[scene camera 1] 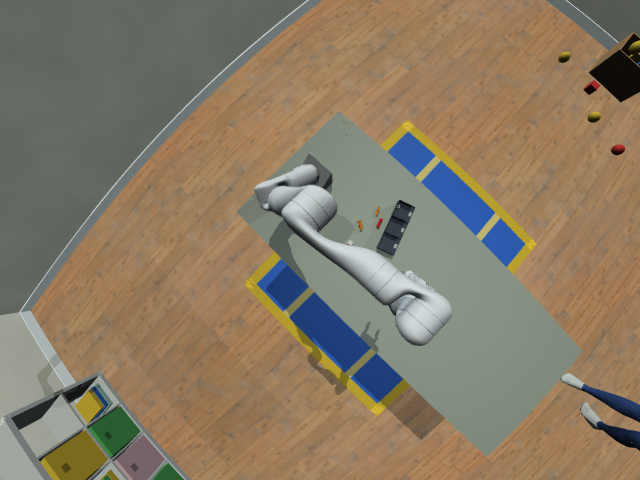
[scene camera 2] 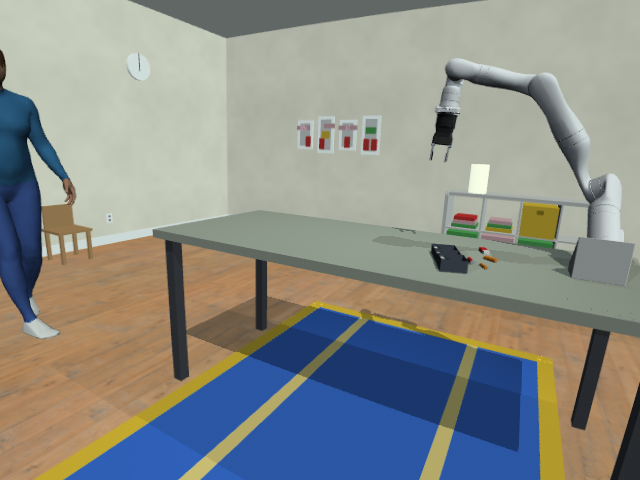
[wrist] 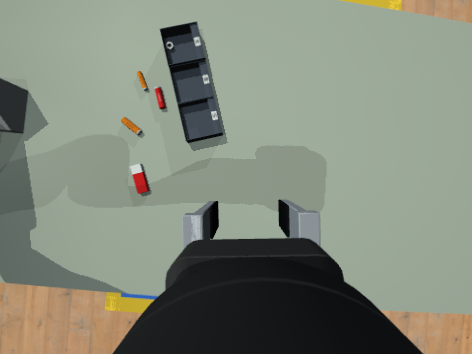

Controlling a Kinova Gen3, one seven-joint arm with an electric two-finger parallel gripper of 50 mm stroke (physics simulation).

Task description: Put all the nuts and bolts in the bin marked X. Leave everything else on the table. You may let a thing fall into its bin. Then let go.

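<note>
The dark three-compartment box stands on the table. A small metal nut lies inside its end compartment, the bin marked X, at the top in the wrist view. The labels are small and blurred. No loose nut or bolt shows on the table outside the box. My gripper is open and empty, high above the table, apart from the box. It is hidden under the arm in scene camera 1.
Beside the box lie two orange cylinders, a red cylinder and a red-and-white block. The arm's grey base block stands at the table's end. A person stands beyond the table's far end.
</note>
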